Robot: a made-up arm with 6 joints.
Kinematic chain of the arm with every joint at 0, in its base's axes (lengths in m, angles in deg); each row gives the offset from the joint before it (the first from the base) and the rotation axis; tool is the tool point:
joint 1: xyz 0 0 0.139 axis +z
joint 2: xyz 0 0 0 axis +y
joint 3: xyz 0 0 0.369 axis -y
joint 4: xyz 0 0 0 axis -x
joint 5: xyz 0.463 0 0 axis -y
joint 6: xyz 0 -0.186 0 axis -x
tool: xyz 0 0 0
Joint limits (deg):
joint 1: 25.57..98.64
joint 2: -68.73..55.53
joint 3: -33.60..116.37
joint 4: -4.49..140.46
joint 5: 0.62..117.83
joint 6: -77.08..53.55
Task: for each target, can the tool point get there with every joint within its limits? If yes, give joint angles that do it. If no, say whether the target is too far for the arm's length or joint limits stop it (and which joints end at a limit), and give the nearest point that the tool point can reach.
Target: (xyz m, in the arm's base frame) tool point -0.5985 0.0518 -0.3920
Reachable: no: joint limits stop it (at a limit: joint 1, joint 2, joint 3) | nearest point -0.7469 -0.2694 0.0641 | short by 0.577 m
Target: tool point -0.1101 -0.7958 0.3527
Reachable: yes | joints 88.81 -56.56 103.08 120.21 71.25 -14.69
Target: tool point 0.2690 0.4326 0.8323
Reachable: yes | joints 58.42 45.16 83.50 89.19 63.76 -49.87
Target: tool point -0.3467 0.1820 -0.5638
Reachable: no: joint limits stop it (at a limit: joint 1, joint 2, joint 3, joint 4) | nearest point -0.2064 0.4032 -0.1133 | short by 0.521 m
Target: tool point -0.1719 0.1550 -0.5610
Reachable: no: joint limits stop it (at a limit: joint 1, joint 2, joint 3, joint 4) | nearest point -0.2064 0.4032 -0.1133 | short by 0.513 m
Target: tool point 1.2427 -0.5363 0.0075
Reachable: no: too far | nearest point 0.7157 0.1363 0.1151 | short by 0.861 m
